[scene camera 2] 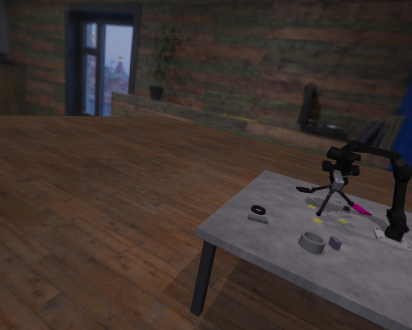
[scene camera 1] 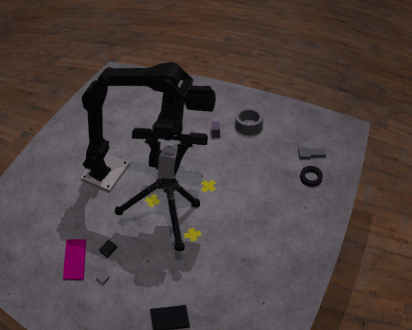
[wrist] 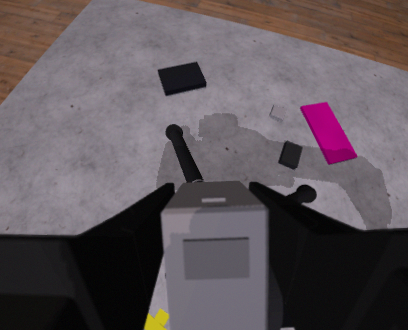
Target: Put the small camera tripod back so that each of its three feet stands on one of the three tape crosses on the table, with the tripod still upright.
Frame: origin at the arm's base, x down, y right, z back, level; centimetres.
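Seen in the pictures: gripper, fingertip midpoint: point(scene camera 1: 166, 170) point(wrist: 211, 189); arm's base, origin of the base link: point(scene camera 2: 392, 237) point(scene camera 1: 100, 172).
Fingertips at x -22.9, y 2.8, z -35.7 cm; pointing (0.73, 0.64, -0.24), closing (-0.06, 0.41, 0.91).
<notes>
Offsets run from my fingertips to a thing's top centre. "spot": to the spot under its first point.
The tripod's grey head @(spot: dx -0.3, dy -0.2, dz -0.3 cm) point(scene camera 1: 167, 169) point(scene camera 2: 338, 181) point(wrist: 215, 295) is upright between the fingers of my gripper point(scene camera 1: 168, 157) point(wrist: 211, 189), which is shut on it. The black legs spread below, and the feet appear slightly above the table. In scene camera 1, one foot @(spot: dx +15.2, dy +9.8, dz +12.8 cm) point(scene camera 1: 119, 211) is left of the left yellow cross @(dx +24.1, dy -3.6, dz +12.4 cm) point(scene camera 1: 152, 200), another foot point(scene camera 1: 195, 202) is below and left of the upper right cross @(dx +24.1, dy -17.6, dz +0.5 cm) point(scene camera 1: 208, 186), and the front foot @(spot: dx +14.4, dy +10.7, dz -9.5 cm) point(scene camera 1: 179, 247) is below and left of the lower cross @(dx +24.1, dy +0.5, dz -5.7 cm) point(scene camera 1: 192, 234). Part of one cross point(wrist: 156, 321) shows in the wrist view.
A magenta slab @(dx +23.4, dy +29.5, dz +19.6 cm) point(scene camera 1: 74, 259) point(wrist: 328, 132), a small black block @(dx +22.7, dy +19.5, dz +12.6 cm) point(scene camera 1: 108, 248) point(wrist: 290, 154), a tiny grey block @(dx +23.0, dy +28.9, dz +7.4 cm) point(scene camera 1: 102, 279) and a black slab @(dx +22.7, dy +28.2, dz -16.8 cm) point(scene camera 1: 170, 317) point(wrist: 182, 78) lie around. Toward the right are a purple block @(dx +20.2, dy -39.4, dz +11.3 cm) point(scene camera 1: 215, 129), a grey ring @(dx +19.4, dy -48.8, dz +2.9 cm) point(scene camera 1: 249, 131), a grey piece @(dx +22.7, dy -47.3, dz -23.7 cm) point(scene camera 1: 311, 153) and a black ring @(dx +22.7, dy -37.3, dz -27.5 cm) point(scene camera 1: 311, 184).
</notes>
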